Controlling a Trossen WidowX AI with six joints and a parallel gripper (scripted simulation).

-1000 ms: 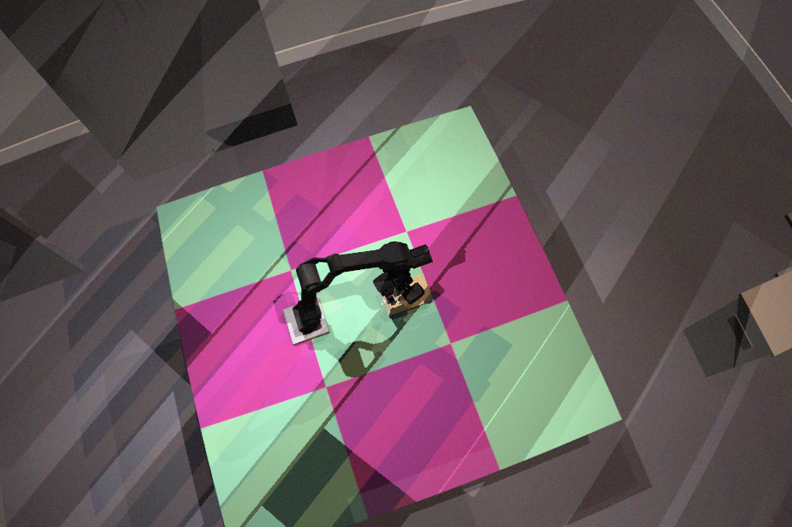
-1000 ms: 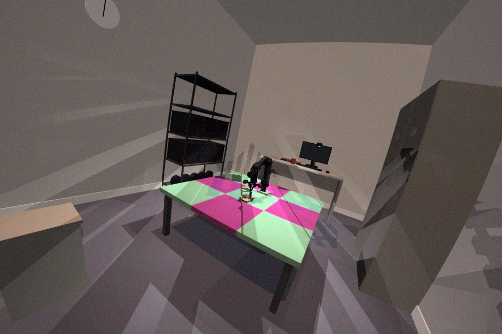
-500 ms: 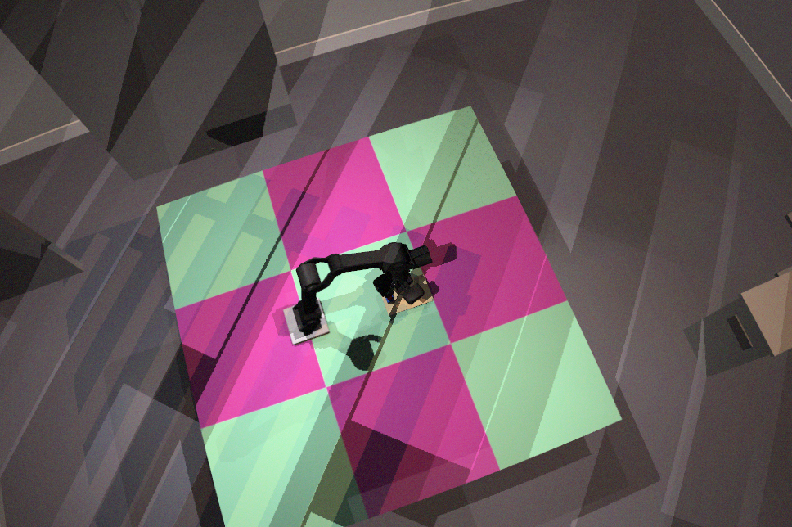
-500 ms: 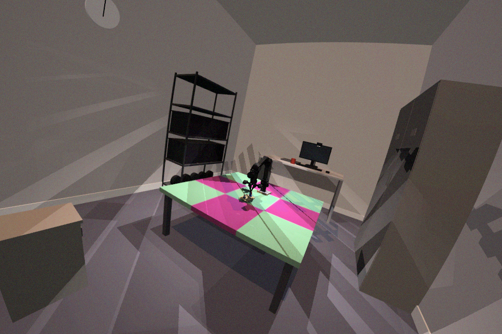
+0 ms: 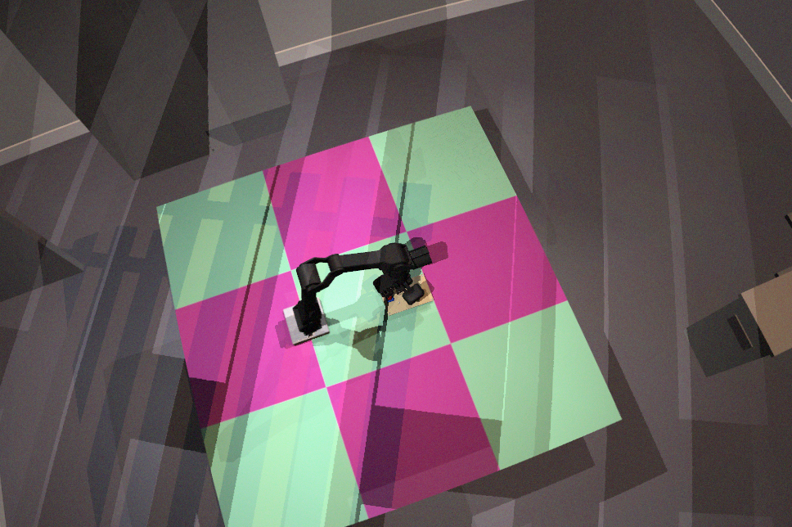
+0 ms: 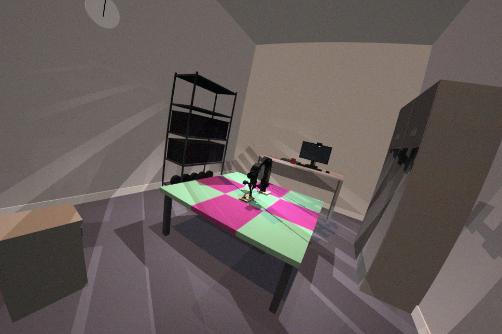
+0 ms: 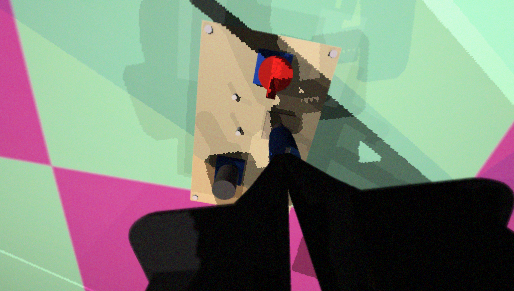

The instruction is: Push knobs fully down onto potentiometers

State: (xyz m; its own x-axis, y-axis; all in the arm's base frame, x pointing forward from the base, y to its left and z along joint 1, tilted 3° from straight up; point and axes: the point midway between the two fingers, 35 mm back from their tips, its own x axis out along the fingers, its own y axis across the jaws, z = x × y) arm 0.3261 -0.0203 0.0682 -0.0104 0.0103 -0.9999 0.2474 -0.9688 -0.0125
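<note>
Right now the red knob is 4 cm behind my gripper tip, 2 cm below it and 1 cm to the right of it. From my gripper tip the other things lie so: dark blue knob: 1 cm below.
</note>
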